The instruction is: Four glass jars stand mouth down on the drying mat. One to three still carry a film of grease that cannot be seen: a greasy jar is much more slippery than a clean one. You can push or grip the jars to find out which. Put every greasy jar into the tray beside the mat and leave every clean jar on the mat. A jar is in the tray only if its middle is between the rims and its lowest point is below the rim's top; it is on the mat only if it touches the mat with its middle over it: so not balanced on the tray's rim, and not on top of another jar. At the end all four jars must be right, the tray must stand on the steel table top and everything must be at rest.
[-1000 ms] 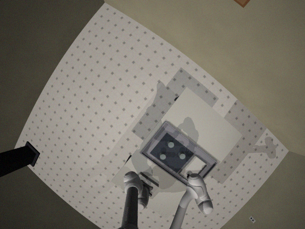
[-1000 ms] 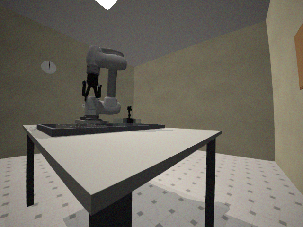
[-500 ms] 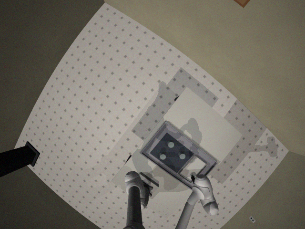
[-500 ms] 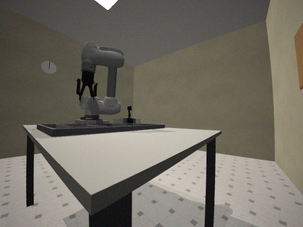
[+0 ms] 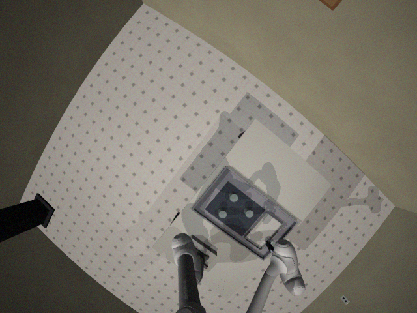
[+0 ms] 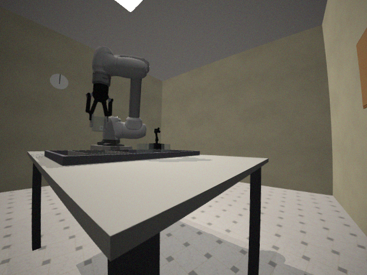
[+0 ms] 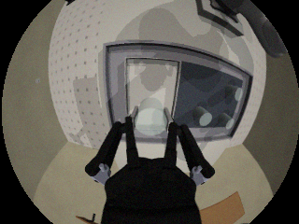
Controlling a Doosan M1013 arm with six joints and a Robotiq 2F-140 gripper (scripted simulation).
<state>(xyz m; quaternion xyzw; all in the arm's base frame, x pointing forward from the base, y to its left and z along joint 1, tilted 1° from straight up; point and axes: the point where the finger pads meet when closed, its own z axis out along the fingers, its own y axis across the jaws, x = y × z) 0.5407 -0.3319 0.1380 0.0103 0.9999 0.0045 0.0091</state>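
Now: hand 18 cm above the tray. Also, from my hand: dark drying mat: 32 cm to the left, 18 cm below, 1 cm ahead.
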